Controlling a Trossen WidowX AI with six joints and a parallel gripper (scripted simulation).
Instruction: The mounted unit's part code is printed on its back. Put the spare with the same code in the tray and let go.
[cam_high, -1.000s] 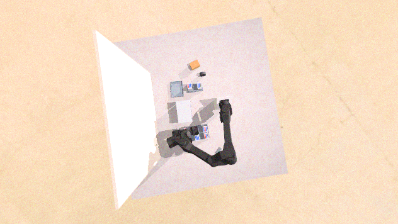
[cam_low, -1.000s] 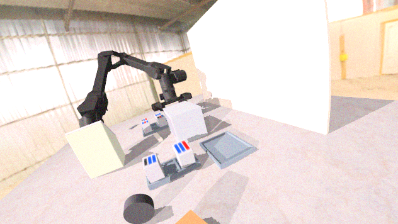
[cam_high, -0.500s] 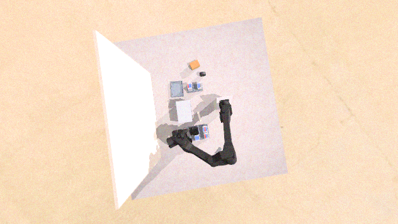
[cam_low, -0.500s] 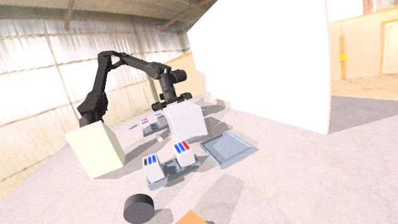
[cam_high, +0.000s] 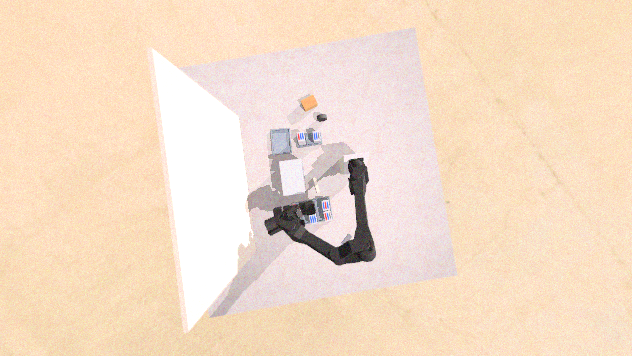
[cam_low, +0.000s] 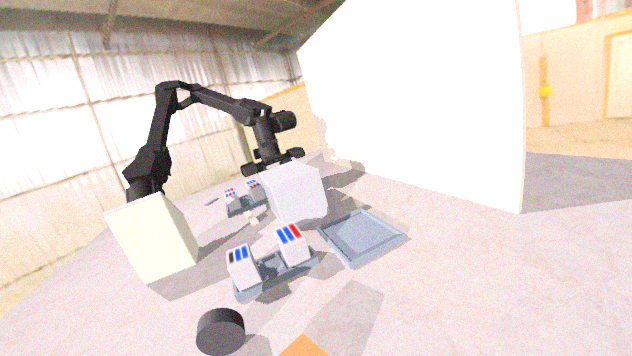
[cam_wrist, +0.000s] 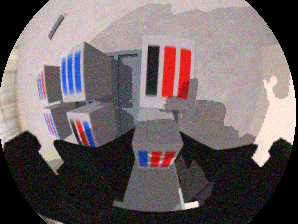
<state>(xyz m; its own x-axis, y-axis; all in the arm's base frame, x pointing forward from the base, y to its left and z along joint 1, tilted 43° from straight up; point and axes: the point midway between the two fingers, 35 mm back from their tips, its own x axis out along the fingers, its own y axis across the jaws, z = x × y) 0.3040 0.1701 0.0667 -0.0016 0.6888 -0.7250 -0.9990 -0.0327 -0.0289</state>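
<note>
Right now the flat grey tray is 35 cm to the right of my gripper tip, 3 cm ahead of it and 1 cm below it. Also, from my gripper tip: big white block (15 cm to the right, 3 cm above, 1 cm behind); then rack (7 cm behind, 3 cm to the left, 1 cm below); then white spare cube (3 cm above).
</note>
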